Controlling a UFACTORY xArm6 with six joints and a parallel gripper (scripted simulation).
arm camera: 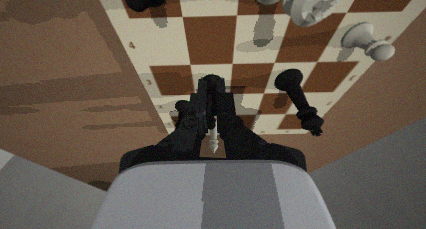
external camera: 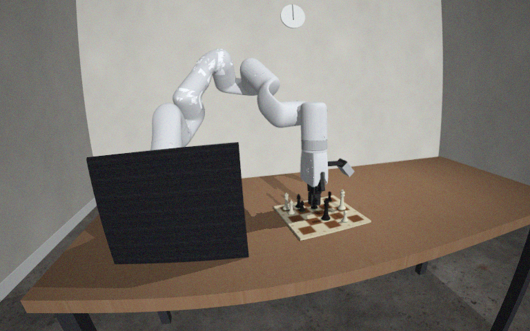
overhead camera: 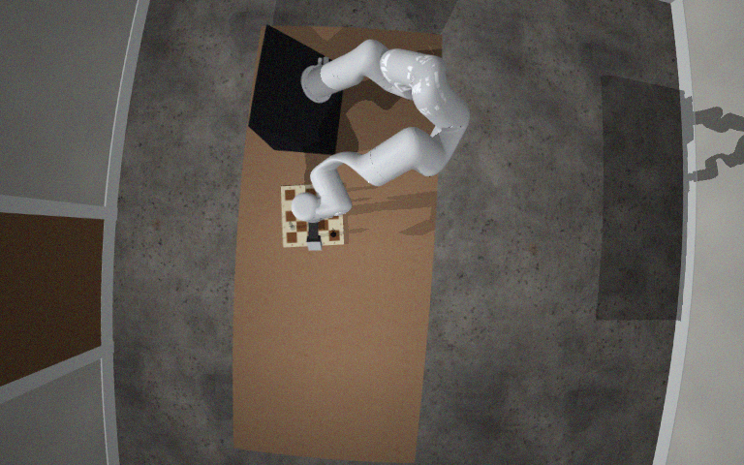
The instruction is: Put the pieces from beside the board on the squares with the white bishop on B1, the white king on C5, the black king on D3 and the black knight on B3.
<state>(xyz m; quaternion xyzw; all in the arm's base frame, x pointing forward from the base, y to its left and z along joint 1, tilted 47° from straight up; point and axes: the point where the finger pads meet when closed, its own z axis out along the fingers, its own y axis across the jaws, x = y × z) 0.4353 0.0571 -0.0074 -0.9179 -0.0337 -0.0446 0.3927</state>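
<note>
My gripper is now 40 mm to the left of the chessboard and 40 mm above it. From my hand the other things lie so: white king (80 mm ahead, 30 mm to the right); black king (10 mm ahead, 80 mm to the right); white pawn (50 mm ahead, 110 mm to the right, 20 mm below).
</note>
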